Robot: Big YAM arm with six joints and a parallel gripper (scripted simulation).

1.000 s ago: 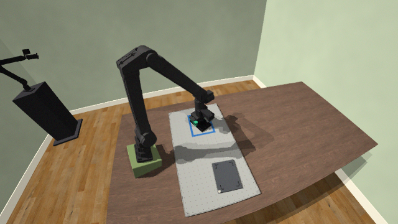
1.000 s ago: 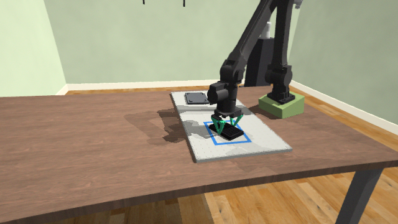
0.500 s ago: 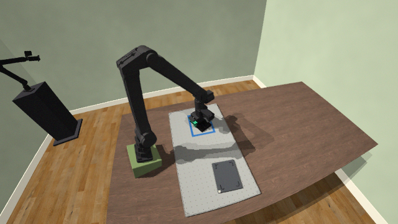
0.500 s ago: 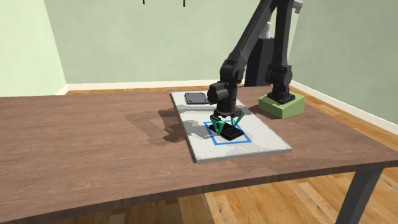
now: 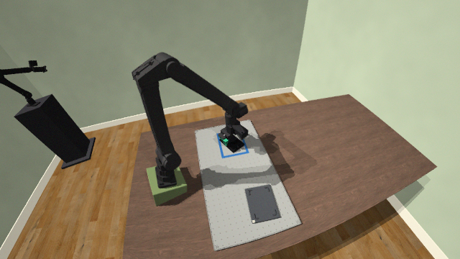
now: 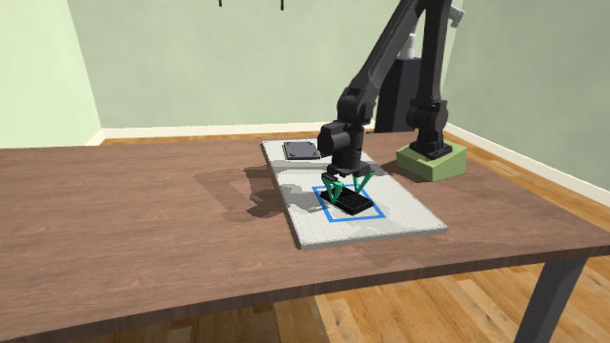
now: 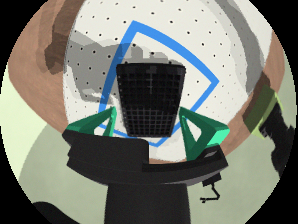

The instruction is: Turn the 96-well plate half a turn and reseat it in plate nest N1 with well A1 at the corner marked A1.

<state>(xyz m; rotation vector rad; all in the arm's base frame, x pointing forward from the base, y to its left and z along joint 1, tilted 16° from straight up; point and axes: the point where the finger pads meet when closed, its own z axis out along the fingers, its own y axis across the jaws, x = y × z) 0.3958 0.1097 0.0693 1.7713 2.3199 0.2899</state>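
My gripper is now 10 mm above the black 96-well plate. The rest, counted from my hand: white corner mark (110 mm behind, 450 mm to the right, 10 mm below); dark plate nest N1 (40 mm behind, 390 mm to the right, 10 mm below).
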